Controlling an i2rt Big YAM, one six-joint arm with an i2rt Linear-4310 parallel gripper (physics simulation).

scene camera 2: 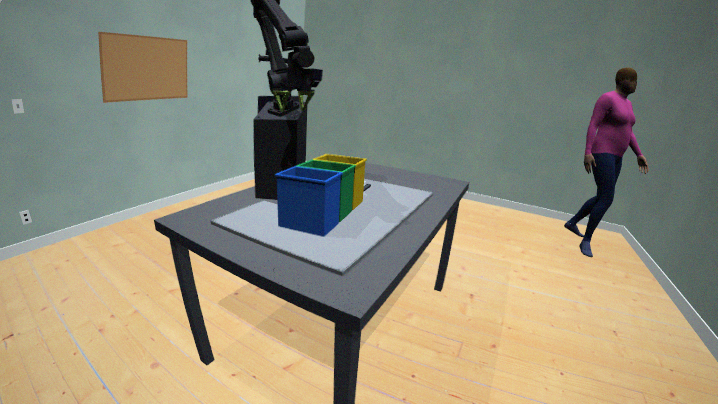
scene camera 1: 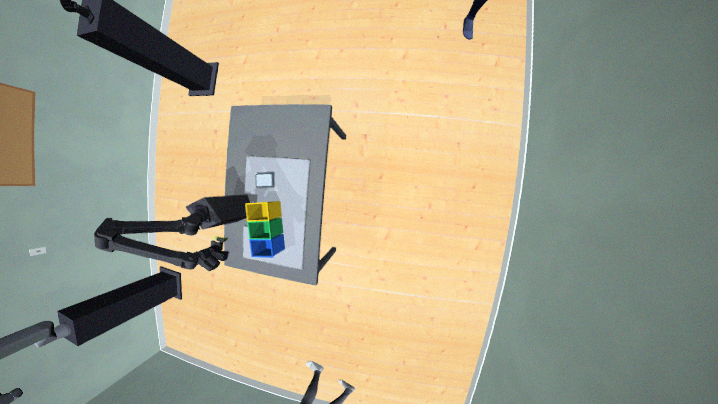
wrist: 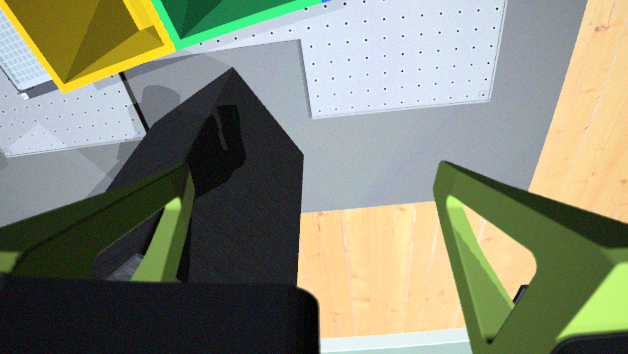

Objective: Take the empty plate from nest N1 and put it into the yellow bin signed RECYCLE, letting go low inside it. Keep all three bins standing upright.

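Frame: origin at the arm's base, x right, y back, z down, level; millimetres.
Seen in the pictures: gripper, fingertip midpoint: (scene camera 2: 292,111) (scene camera 1: 226,245) (wrist: 313,175); arm's base at its link origin: (scene camera 1: 203,213).
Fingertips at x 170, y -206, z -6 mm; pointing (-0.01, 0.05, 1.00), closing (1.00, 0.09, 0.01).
Note:
Offsets run from my fingertips to a thing's top centre. Level surfaces: height alone.
My gripper (scene camera 1: 223,247) (scene camera 2: 292,106) (wrist: 313,175) is open and empty, high above the table edge beside the arm's pedestal. A pale gridded plate @[dy +3, dx -422, dz +342 mm] (scene camera 1: 264,179) (wrist: 24,52) lies in a dark nest (scene camera 1: 272,180) (scene camera 2: 368,187), partly cut off at the upper left of the wrist view. No label is readable on the nest. The yellow bin @[dy -73, dx -202, dz +189 mm] (scene camera 1: 274,211) (scene camera 2: 359,183) (wrist: 100,35) stands upright between the nest and the green bin @[dy -99, dx -74, dz +189 mm] (scene camera 1: 276,228) (scene camera 2: 346,193) (wrist: 215,20). The blue bin @[dy -124, dx +54, dz +189 mm] (scene camera 1: 278,244) (scene camera 2: 307,203) is upright at the row's other end. The RECYCLE sign does not show.
The arm's black pedestal (scene camera 1: 228,210) (scene camera 2: 278,150) (wrist: 245,225) stands at the table edge, close to the yellow bin. The bins stand on a perforated mat @[dz +369 mm] (scene camera 1: 296,200) (scene camera 2: 351,251) (wrist: 400,55) on the grey table @[dz +381 mm] (scene camera 1: 306,125) (scene camera 2: 301,281). A person (scene camera 2: 615,125) is on the floor beyond the table.

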